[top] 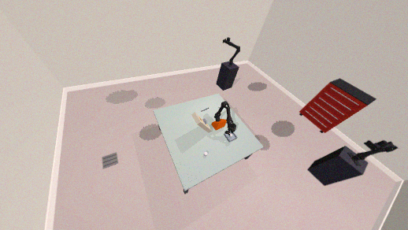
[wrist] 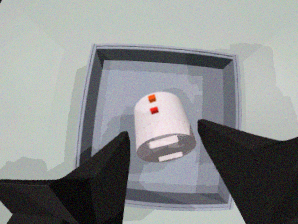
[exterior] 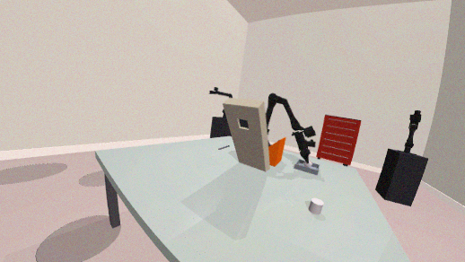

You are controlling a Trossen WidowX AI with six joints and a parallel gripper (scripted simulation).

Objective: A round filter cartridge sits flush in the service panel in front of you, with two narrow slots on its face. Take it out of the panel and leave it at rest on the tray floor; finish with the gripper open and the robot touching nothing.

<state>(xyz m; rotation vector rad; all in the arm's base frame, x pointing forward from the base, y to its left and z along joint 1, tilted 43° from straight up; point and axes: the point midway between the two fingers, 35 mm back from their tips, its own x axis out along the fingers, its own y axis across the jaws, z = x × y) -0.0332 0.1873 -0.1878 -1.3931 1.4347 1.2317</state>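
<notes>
Now: the white cylindrical tool 10 mm to the right of my gripper tip and 10 mm below it. Round my gripper tip: grey tray (10 mm to the left, 40 mm below).
</notes>
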